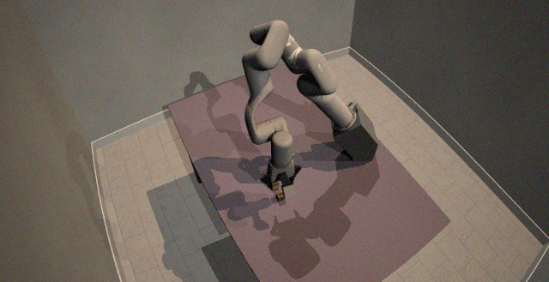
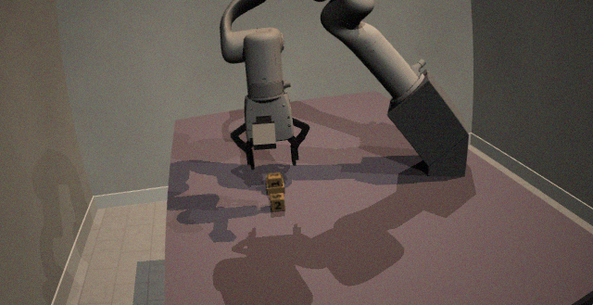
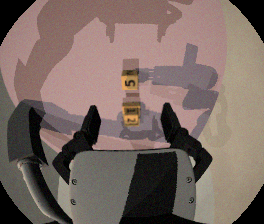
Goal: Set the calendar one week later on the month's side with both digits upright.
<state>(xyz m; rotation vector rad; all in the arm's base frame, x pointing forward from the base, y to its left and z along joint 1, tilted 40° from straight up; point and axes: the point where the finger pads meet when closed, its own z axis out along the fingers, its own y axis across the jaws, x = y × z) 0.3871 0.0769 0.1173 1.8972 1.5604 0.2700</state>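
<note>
Now: the tray 40 mm behind my hand, 100 mm to the right of it and 110 mm below it. Also, from my hand: yellow digit cube (100 mm below).
</note>
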